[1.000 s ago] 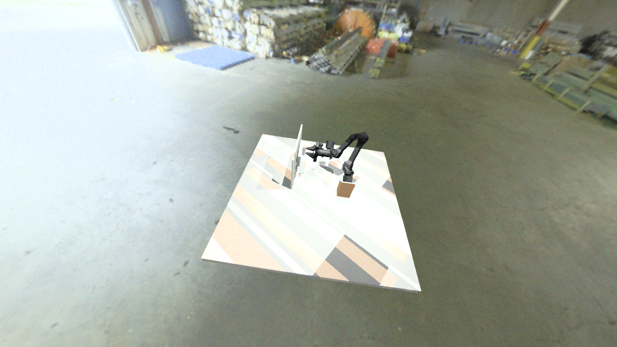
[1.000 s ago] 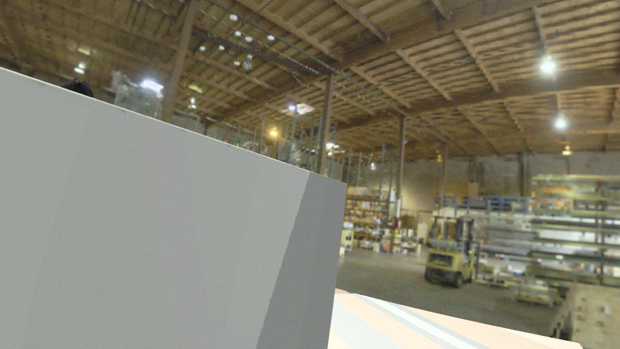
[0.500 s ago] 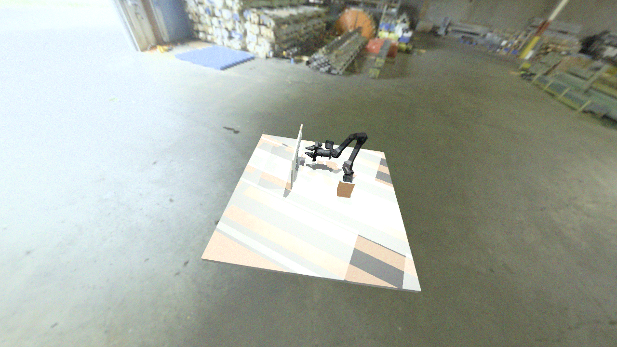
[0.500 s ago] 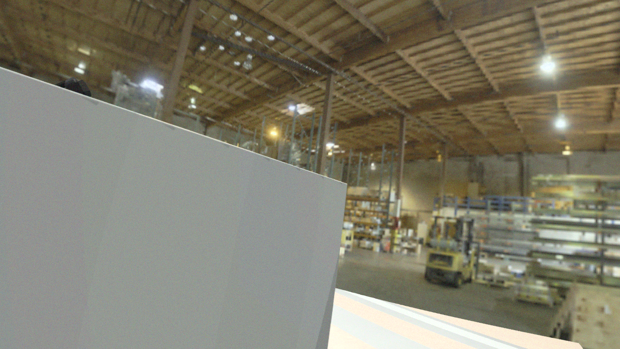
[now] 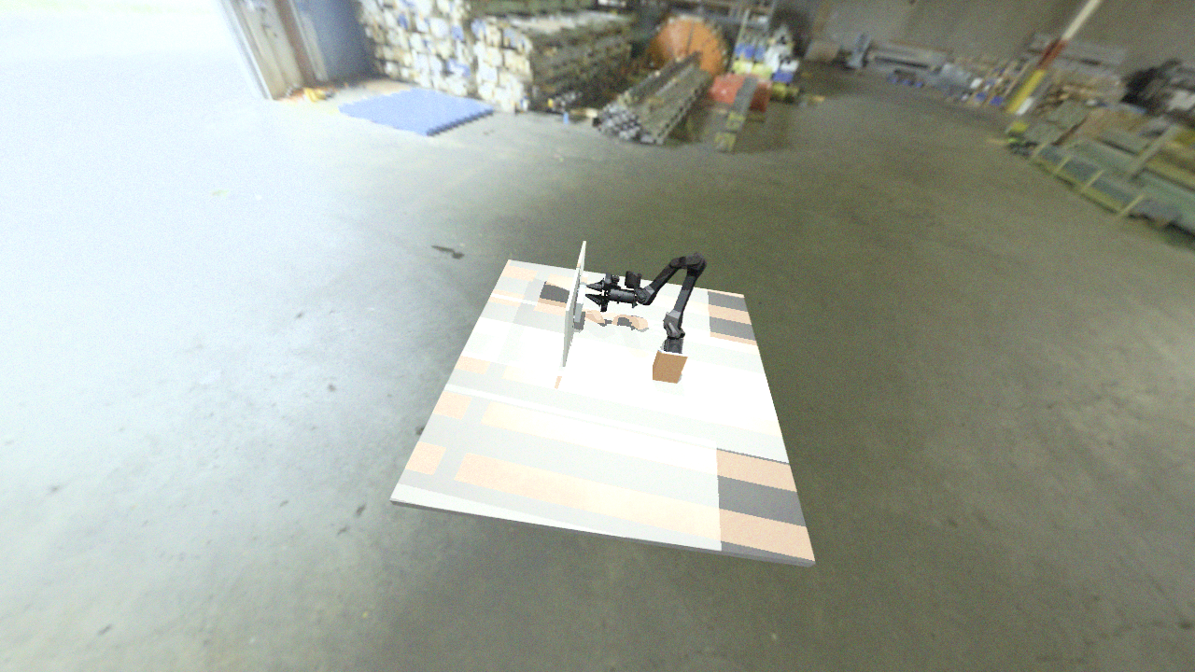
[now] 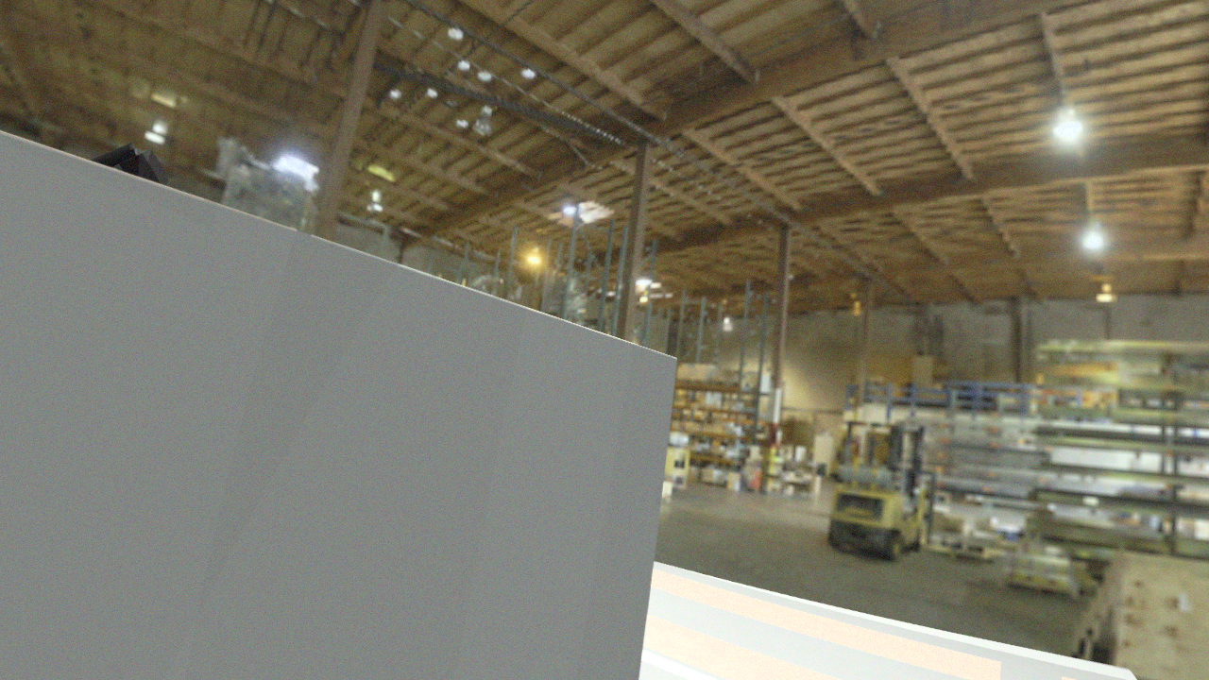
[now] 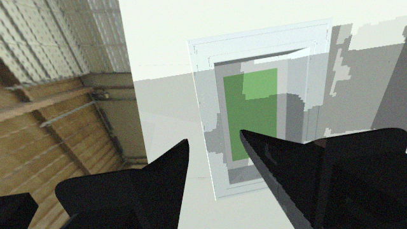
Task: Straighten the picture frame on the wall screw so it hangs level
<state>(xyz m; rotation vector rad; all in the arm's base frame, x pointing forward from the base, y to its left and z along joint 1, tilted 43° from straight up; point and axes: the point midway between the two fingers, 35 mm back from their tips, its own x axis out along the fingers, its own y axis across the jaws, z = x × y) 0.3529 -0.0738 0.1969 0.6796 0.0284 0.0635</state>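
The picture frame lies 50 mm below my gripper tip, 20 mm ahead of it and 10 mm to the right of it. From my gripper tip the other things lie so: wall panel: 70 mm below, 30 mm ahead, 10 mm to the left.
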